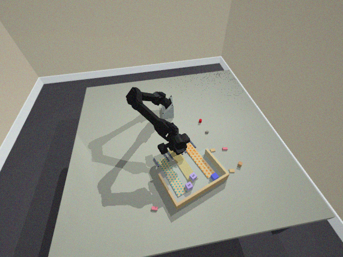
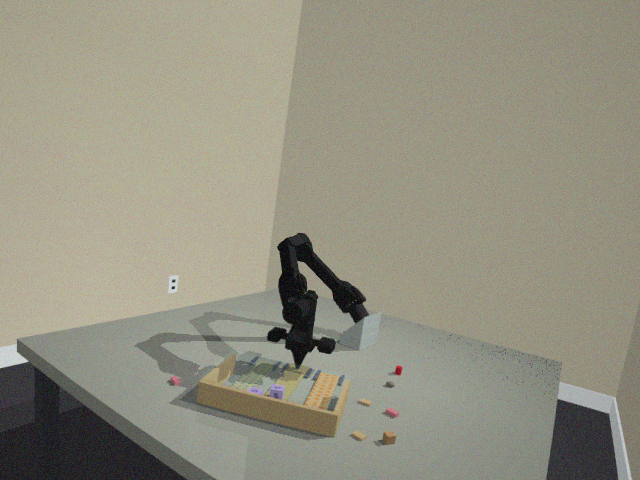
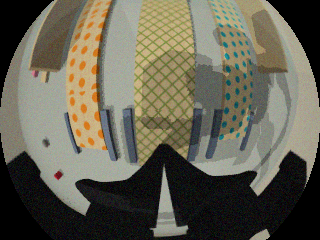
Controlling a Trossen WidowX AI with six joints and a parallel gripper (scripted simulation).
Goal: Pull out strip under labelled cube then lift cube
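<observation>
Right now the yellow checked strip is 90 mm ahead of my gripper tip and 30 mm to the left of it. From my gripper tip the other things lie so: grey lump 100 mm behind, 250 mm to the left; then red cylinder 210 mm behind, 230 mm to the left; then tan piece 170 mm ahead, 350 mm to the left.
</observation>
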